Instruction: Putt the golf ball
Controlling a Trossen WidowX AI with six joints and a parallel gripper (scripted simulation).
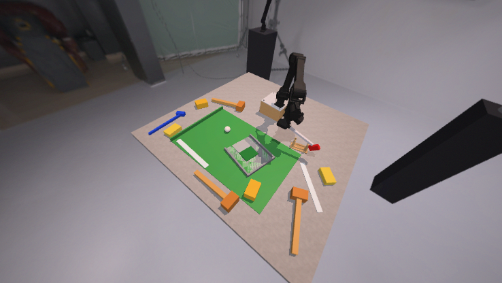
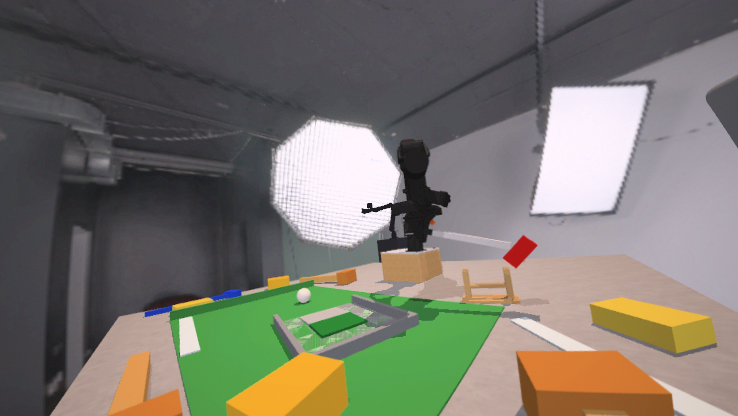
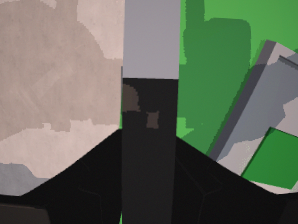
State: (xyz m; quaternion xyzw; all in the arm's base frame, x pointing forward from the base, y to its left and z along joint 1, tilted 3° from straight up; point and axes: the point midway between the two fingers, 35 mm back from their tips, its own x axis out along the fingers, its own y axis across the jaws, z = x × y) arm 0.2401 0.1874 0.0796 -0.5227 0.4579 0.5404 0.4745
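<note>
Right now my gripper tip is 10 cm to the right of the red putter and 2 cm past it. The rest, counted from my gripper tip: wooden stand (12 cm to the left, 12 cm below, 6 cm behind); then green mat (24 cm ahead, 19 cm to the right, 15 cm below); then grey-walled frame (22 cm ahead, 14 cm below, 7 cm to the right).
</note>
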